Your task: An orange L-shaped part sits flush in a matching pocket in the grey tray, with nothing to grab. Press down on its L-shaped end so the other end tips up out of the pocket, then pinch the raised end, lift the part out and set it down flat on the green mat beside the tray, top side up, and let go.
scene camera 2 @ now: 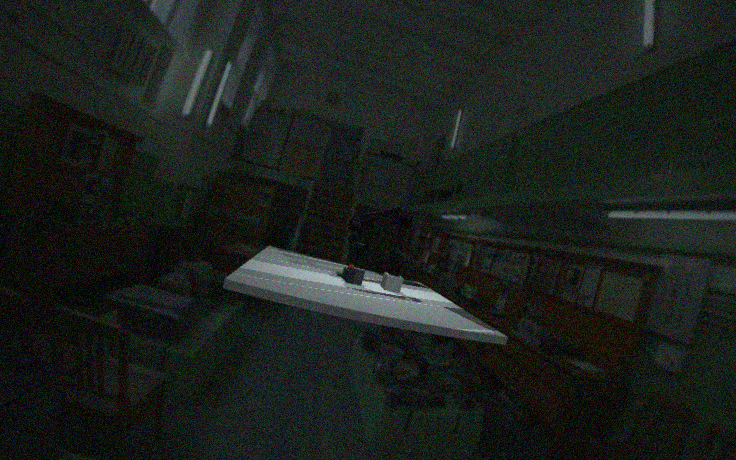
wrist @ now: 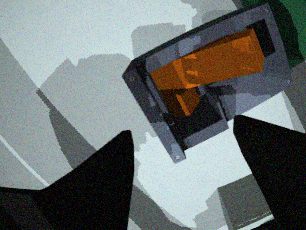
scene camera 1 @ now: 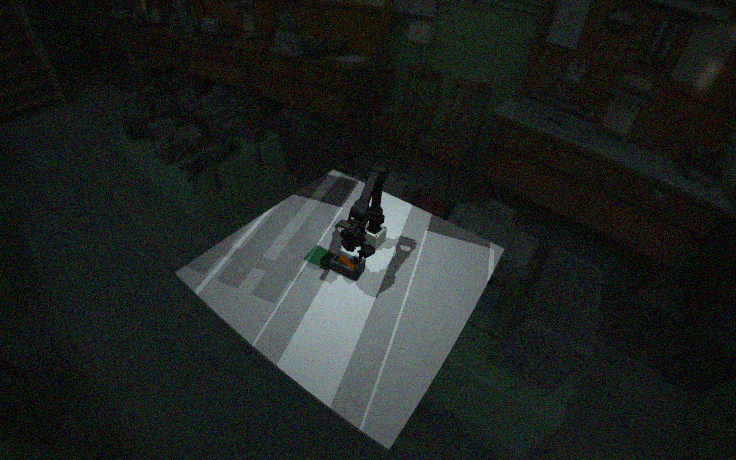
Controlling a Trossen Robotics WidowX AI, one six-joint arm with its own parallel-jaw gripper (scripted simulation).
Scene:
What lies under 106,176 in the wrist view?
My gripper.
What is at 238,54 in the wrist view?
An orange L-shaped part.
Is my gripper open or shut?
Open.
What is my gripper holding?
Nothing.

